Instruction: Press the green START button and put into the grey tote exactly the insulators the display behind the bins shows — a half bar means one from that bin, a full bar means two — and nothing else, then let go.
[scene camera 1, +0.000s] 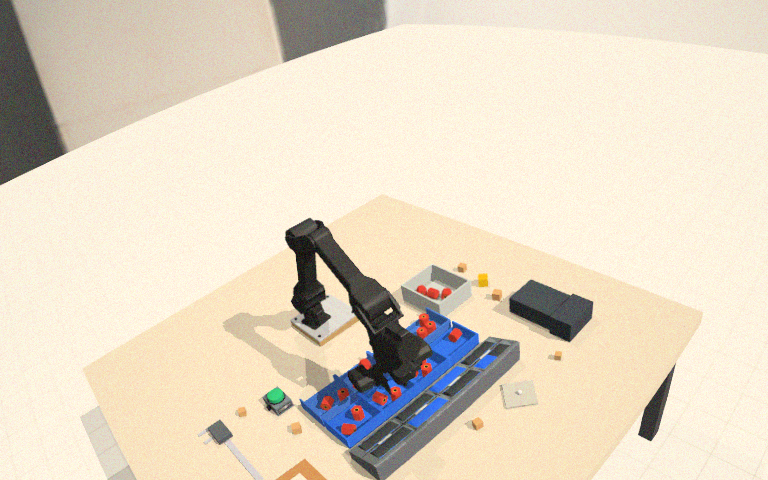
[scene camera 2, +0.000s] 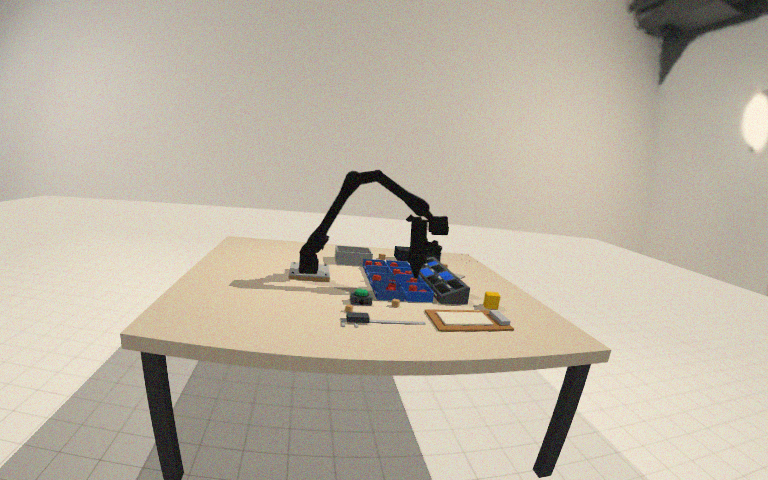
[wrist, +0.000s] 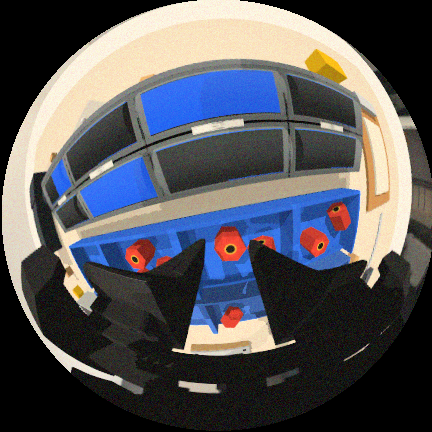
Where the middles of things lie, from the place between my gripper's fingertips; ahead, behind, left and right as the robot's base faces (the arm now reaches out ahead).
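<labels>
Counting from my hand, the display (scene camera 1: 420, 437) is 10 cm ahead, 4 cm to the left and 1 cm below. There's a grey plate (scene camera 1: 528, 397) too, 23 cm ahead of my hand, 16 cm to the left of it and 3 cm below it. As for the dark box (scene camera 1: 564, 315), that's 15 cm ahead of my hand and 44 cm to the left of it, 1 cm below it, while the grey tote (scene camera 1: 433, 276) sits 17 cm behind my hand, 35 cm to the left of it and 1 cm below it.
</labels>
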